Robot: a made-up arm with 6 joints.
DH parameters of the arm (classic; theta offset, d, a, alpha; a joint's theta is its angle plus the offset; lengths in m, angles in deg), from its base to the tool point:
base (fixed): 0 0.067 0 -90
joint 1: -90 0.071 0.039 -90
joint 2: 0 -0.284 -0.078 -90
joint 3: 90 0.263 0.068 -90
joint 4: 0 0.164 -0.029 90
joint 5: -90 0.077 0.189 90
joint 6: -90 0.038 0.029 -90
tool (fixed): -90 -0.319 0 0
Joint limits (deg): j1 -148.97..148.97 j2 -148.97..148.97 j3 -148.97..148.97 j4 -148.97..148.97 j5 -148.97..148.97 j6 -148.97..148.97
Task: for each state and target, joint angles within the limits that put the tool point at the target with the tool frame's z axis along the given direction. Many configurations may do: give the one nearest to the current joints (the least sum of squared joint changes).
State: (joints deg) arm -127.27 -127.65 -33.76 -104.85 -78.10 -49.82
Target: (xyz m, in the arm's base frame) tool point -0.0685 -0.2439 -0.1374 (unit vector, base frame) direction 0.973 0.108 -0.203
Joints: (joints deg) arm -148.10 -89.45 -7.59 -99.17 -92.28 -60.75
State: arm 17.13 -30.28 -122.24 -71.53 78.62 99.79
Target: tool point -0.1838 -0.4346 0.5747 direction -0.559 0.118 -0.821
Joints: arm 23.94 -5.35 -104.90 -73.98 99.13 118.39
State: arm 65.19 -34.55 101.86 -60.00 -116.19 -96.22
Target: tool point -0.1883 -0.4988 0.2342 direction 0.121 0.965 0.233
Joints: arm 24.18 11.86 138.90 -27.61 -96.30 -60.69
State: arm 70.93 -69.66 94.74 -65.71 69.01 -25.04
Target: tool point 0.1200 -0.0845 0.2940 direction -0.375 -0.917 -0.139
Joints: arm 65.72 -27.97 94.39 -56.28 84.75 -17.54
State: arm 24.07 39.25 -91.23 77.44 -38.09 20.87
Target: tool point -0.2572 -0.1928 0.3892 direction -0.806 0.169 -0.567
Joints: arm 60.94 61.10 -129.26 56.44 -61.59 4.77
